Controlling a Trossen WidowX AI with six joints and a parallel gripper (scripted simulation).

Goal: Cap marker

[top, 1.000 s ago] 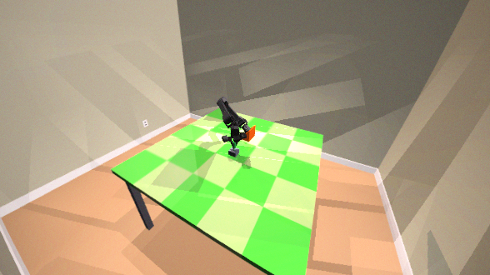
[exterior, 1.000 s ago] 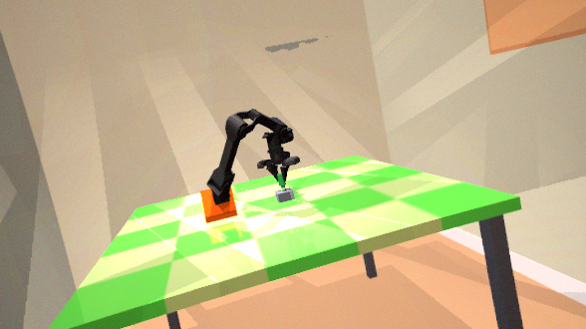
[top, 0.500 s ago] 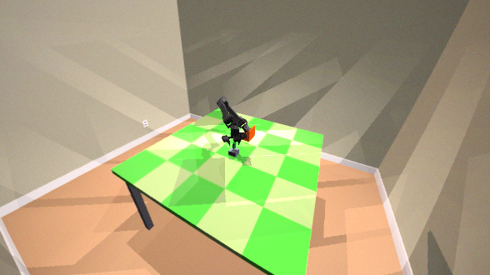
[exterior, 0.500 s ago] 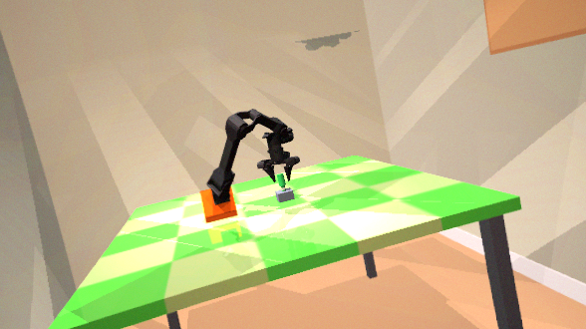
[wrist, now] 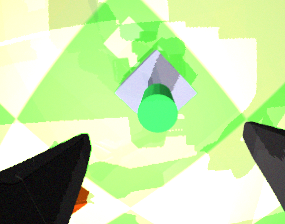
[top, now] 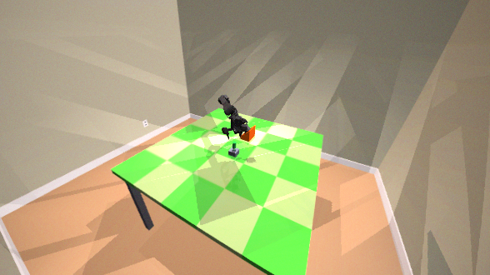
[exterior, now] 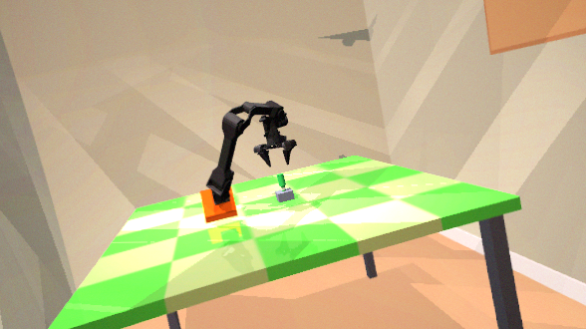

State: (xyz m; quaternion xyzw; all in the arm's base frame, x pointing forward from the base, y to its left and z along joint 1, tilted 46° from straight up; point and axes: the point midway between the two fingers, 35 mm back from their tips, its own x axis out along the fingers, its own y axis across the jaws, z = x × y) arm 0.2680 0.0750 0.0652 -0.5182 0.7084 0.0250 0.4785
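Right now my gripper tip is 60 mm above the green cap. Also, from my gripper tip: grey holder block: 130 mm below.
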